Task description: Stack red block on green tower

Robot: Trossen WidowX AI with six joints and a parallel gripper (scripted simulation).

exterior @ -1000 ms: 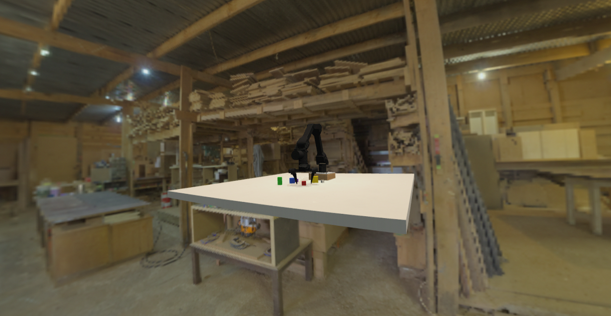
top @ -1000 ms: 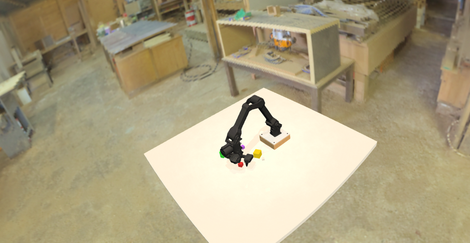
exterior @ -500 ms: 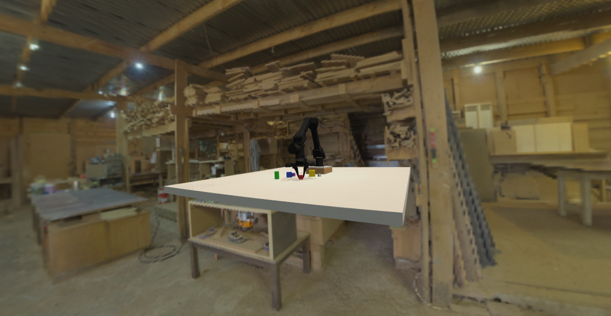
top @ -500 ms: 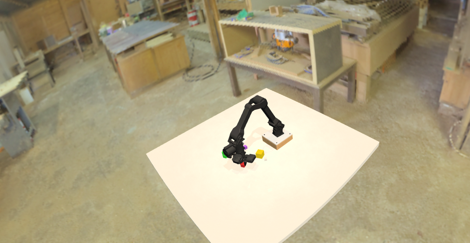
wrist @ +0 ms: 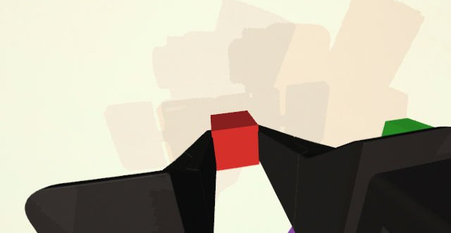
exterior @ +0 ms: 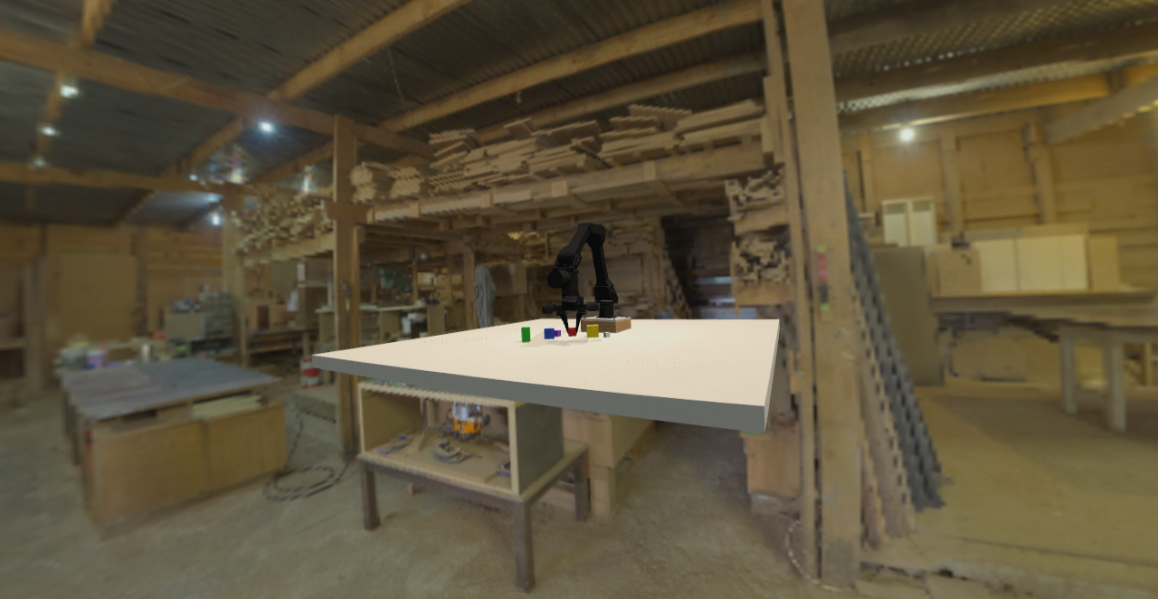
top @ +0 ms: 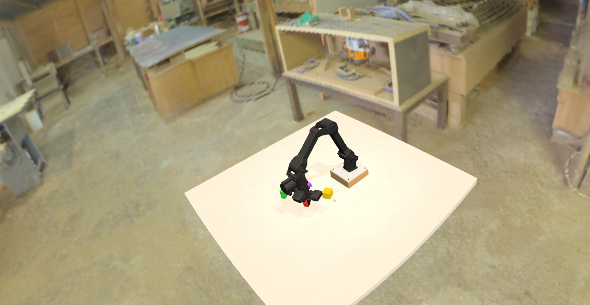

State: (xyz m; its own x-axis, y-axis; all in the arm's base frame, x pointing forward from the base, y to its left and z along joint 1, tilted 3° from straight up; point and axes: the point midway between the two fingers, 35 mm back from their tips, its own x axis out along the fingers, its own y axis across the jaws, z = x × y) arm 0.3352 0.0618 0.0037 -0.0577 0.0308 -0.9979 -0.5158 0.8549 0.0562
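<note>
My gripper tip is now 40 mm past the blue block, 140 mm to the left of it and 10 mm above it. From my gripper tip the other things lie so: yellow block 130 mm behind, 10 mm below; red block right at my gripper tip; purple block 100 mm behind, 150 mm to the right, 20 mm below.
</note>
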